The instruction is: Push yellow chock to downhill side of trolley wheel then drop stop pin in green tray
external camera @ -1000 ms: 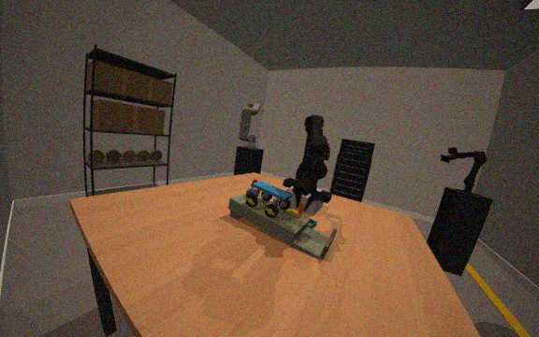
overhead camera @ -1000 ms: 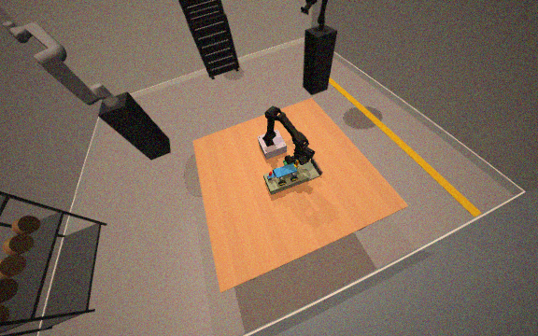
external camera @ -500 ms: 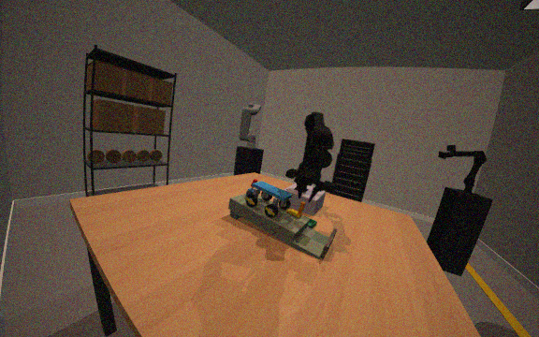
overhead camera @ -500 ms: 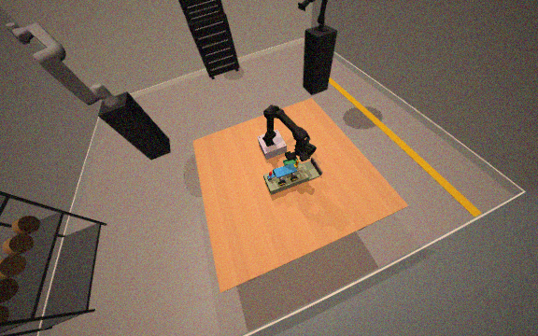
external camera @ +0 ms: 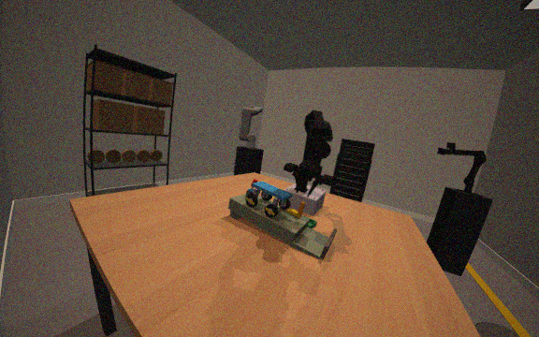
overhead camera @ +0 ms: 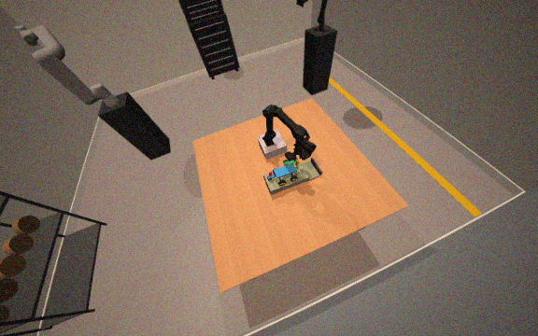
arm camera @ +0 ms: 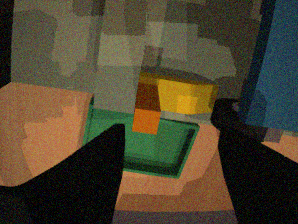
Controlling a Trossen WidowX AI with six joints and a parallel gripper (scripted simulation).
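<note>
My gripper tip is 1 cm short of the red-headed stop pin, 22 cm to the left of it and 3 cm above it. From my gripper tip the other things lie so: grey-green ramp 4 cm ahead, 11 cm to the right, 11 cm below; yellow chock 1 cm behind, 2 cm to the right, 7 cm below; trolley 4 cm ahead, 12 cm to the right, 5 cm below.
</note>
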